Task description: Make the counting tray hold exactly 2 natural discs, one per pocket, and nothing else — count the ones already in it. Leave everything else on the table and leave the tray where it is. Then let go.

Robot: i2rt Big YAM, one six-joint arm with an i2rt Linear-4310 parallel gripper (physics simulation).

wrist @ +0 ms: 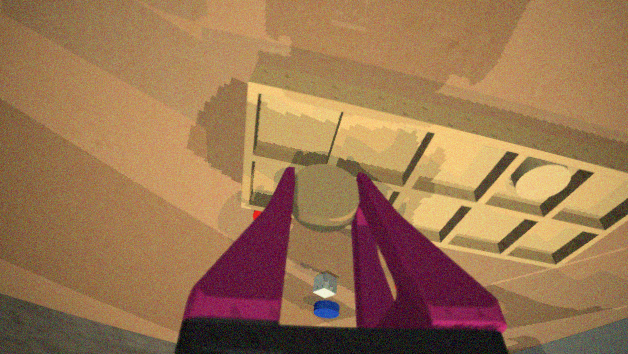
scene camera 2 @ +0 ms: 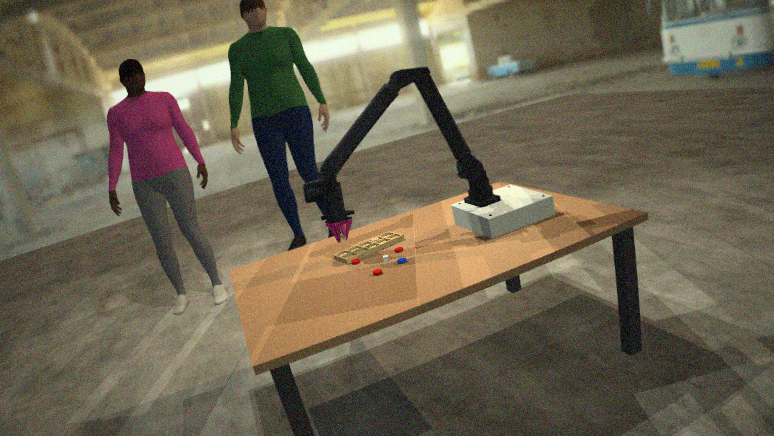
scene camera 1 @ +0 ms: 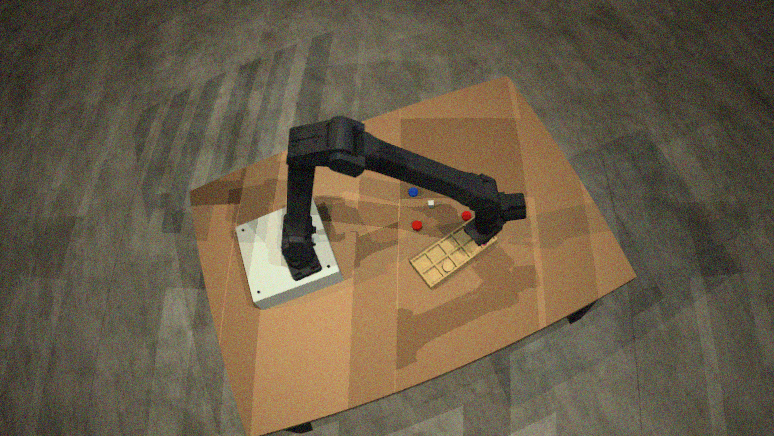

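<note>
My gripper (scene camera 2: 340, 237) (wrist: 324, 180) is shut on a natural disc (wrist: 326, 195), held above the left end of the counting tray as the wrist view shows it. The tan tray (scene camera 1: 434, 254) (scene camera 2: 373, 251) (wrist: 375, 104) has two rows of five pockets. Another natural disc (scene camera 1: 448, 266) (wrist: 544, 181) lies in it, in the upper row's fourth pocket from the left in the wrist view. The fingers and held disc hide parts of the left pockets. In scene camera 1 the arm covers that end of the tray.
Red discs (scene camera 1: 416, 224) (scene camera 1: 466, 215) (scene camera 2: 398, 249) (scene camera 2: 355, 261) (scene camera 2: 377, 272) (wrist: 257, 215), a blue disc (scene camera 1: 413, 191) (scene camera 2: 401, 261) (wrist: 326, 309) and a small whitish cube (scene camera 1: 431, 203) (scene camera 2: 385, 258) (wrist: 325, 283) lie beside the tray. The arm stands on a white base box (scene camera 1: 270, 265) (scene camera 2: 519, 213).
</note>
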